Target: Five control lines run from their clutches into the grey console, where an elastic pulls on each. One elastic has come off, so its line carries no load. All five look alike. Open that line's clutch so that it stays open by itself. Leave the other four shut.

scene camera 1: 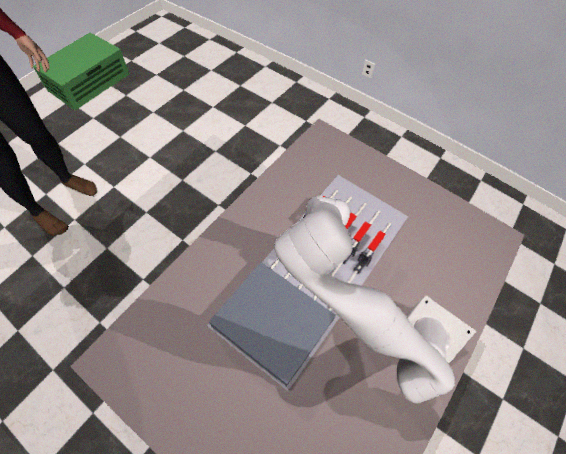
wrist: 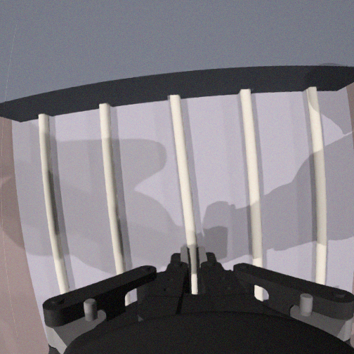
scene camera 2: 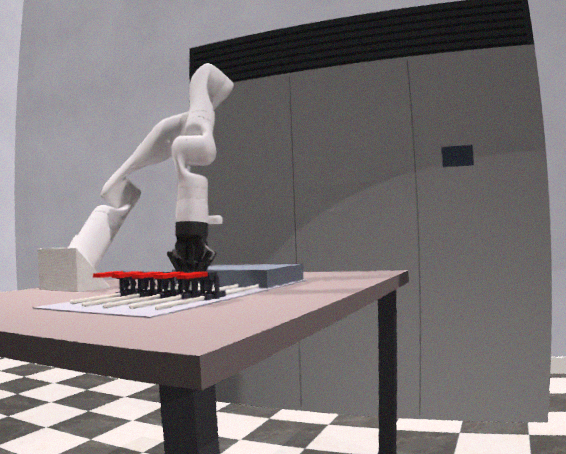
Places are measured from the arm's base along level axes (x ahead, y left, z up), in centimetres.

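Pixels of known places: arm's base at its link origin: (scene camera 1: 428, 332) (scene camera 2: 76, 268).
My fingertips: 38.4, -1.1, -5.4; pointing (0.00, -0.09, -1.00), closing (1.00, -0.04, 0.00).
Ahead of a thing's pixels: the offset from my fingertips to its top centre, as dx, dy, dz. "pt": to the spot under its first point. Level surfaces: height alone.
The grey console @(-0.6, +24.6, +4.4) (scene camera 1: 282, 300) (scene camera 2: 285, 274) (wrist: 175, 40) receives five cream lines. In the wrist view they are the far left line (wrist: 47, 185), the second line (wrist: 109, 185), the middle line (wrist: 182, 175), the fourth line (wrist: 252, 185) and the far right line (wrist: 320, 200). My gripper (scene camera 2: 192, 266) (wrist: 192, 258) points down and is shut on the middle line, between the clutches and the console. Red clutch levers (scene camera 1: 376, 241) (scene camera 2: 190, 274) lie level in a row on black clutch bodies @(pt -11.3, -8.0, +1.5) (scene camera 1: 362, 262). The arm hides some clutches in scene camera 1.
The pale base plate (scene camera 1: 397, 215) (scene camera 2: 145, 313) carries the lines and clutches on the table @(dz -0.3) (scene camera 1: 280, 185) (scene camera 2: 300, 310). My arm's mount (scene camera 1: 442, 322) (scene camera 2: 57, 270) stands beside the console. A person's legs (scene camera 1: 30, 120) and a green box (scene camera 1: 85, 65) are off the table.
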